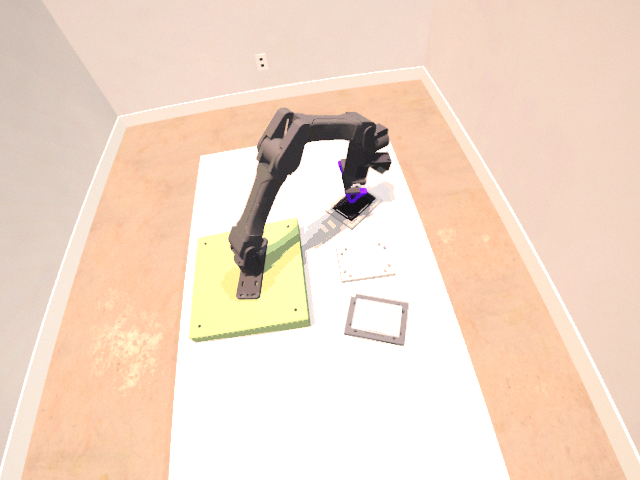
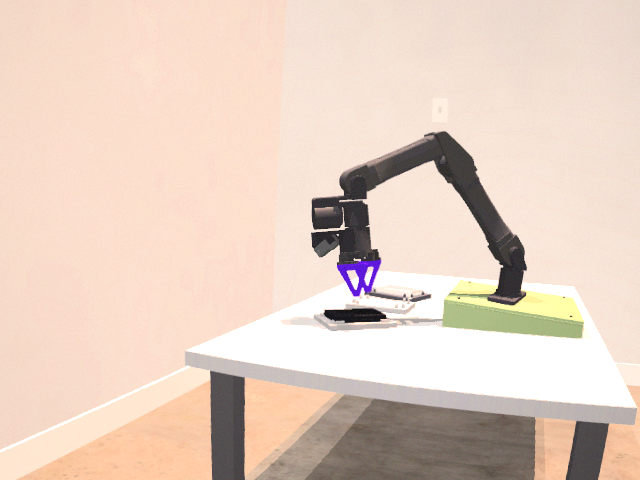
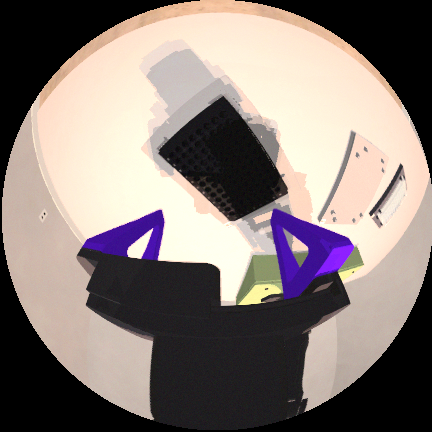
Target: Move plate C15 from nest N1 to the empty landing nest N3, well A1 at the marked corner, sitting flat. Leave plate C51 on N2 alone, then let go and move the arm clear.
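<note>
A black well plate (image 1: 351, 207) (image 2: 354, 315) (image 3: 230, 160) lies on a pale nest (image 1: 353, 224) (image 2: 356, 325) at one end of the row. It looks about flat; the exact seating is too small to tell. The middle nest (image 1: 366, 263) (image 2: 392, 307) (image 3: 357, 185) is white, with small corner posts, and empty. A white plate (image 1: 377, 317) (image 2: 395, 290) (image 3: 394, 200) sits on a grey nest (image 1: 374, 338) (image 2: 421, 296) at the other end. Plate labels and the marked corner cannot be read. My gripper (image 1: 348, 183) (image 2: 361, 293) (image 3: 217, 214) is open and empty, its purple fingertips above the black plate's level, near its edge.
The arm stands on a yellow-green block (image 1: 279, 304) (image 2: 511, 320) (image 3: 270, 267) beside the row of nests. All stand on a white table (image 1: 310, 403) (image 2: 465, 366). The arm's shadow falls across the black plate and the table around it.
</note>
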